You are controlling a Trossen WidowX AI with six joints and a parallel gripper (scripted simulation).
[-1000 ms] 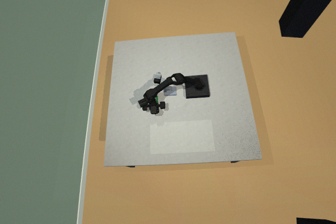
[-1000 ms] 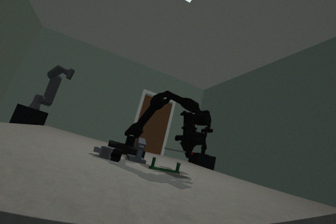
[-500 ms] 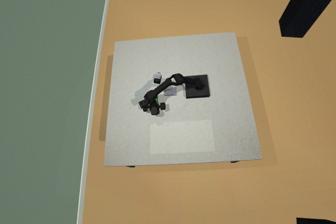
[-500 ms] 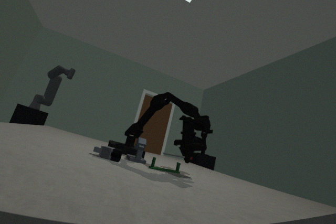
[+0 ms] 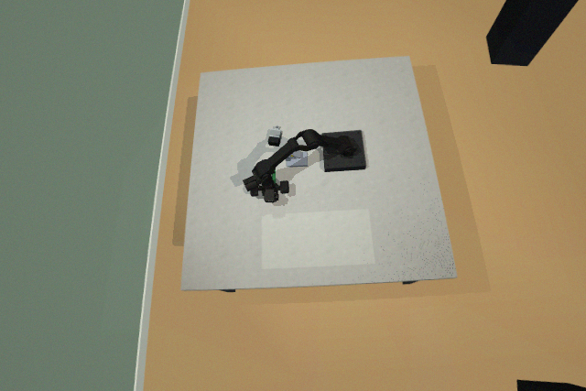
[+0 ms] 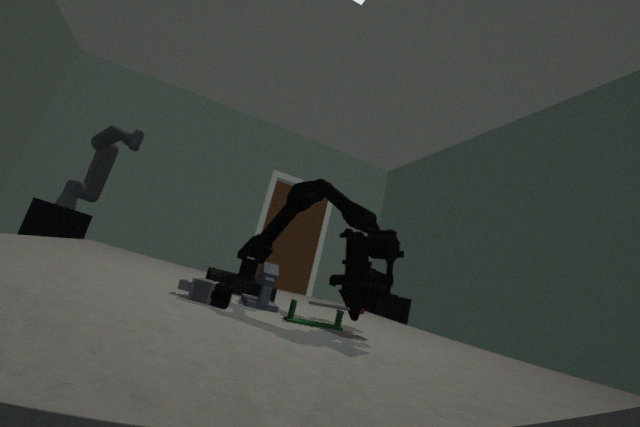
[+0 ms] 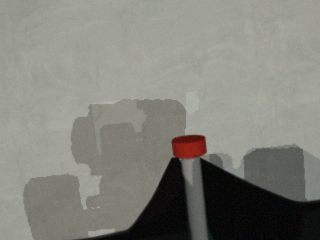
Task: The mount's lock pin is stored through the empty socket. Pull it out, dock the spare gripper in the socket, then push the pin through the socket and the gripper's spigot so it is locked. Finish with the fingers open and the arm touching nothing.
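Now: gripper tip 20 mm short of the green rack and 100 mm to the left of it. The rest, counted from my gripper tip: spare gripper 30 mm ahead, 360 mm to the right; grey mount socket 80 mm behind, 220 mm to the right, 30 mm above.
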